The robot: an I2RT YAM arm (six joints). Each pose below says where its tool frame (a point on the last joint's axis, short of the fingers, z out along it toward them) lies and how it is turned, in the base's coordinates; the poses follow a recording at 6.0 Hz.
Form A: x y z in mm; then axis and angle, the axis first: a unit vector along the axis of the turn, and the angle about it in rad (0 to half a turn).
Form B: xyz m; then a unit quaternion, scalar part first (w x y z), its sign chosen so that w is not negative. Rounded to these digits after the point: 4 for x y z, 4 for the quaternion.
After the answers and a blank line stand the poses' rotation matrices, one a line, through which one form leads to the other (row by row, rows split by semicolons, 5 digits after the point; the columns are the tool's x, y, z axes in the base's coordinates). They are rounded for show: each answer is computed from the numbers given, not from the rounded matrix.
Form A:
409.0 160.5 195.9 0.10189 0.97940 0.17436 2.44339
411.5 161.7 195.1 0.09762 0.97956 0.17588 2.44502
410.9 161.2 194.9 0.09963 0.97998 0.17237 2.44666
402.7 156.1 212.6 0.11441 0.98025 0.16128 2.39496
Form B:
0.4090 0.1605 0.1959 0.3421 0.0957 0.9203 0.1638
0.4115 0.1617 0.1951 0.3413 0.0918 0.9207 0.1653
0.4109 0.1612 0.1949 0.3405 0.0937 0.9214 0.1621
0.4027 0.1561 0.2126 0.3647 0.1065 0.9127 0.1502

-0.74767 0.06414 0.66097; 0.28832 0.92798 0.23608; -0.59822 0.36707 -0.71231
-0.75021 0.05613 0.65882; 0.28182 0.92850 0.24180; -0.59814 0.36707 -0.71238
-0.75055 0.06225 0.65788; 0.28300 0.92992 0.23487; -0.59715 0.36246 -0.71556
-0.71128 0.08493 0.69776; 0.30401 0.93220 0.19643; -0.63376 0.35184 -0.68888

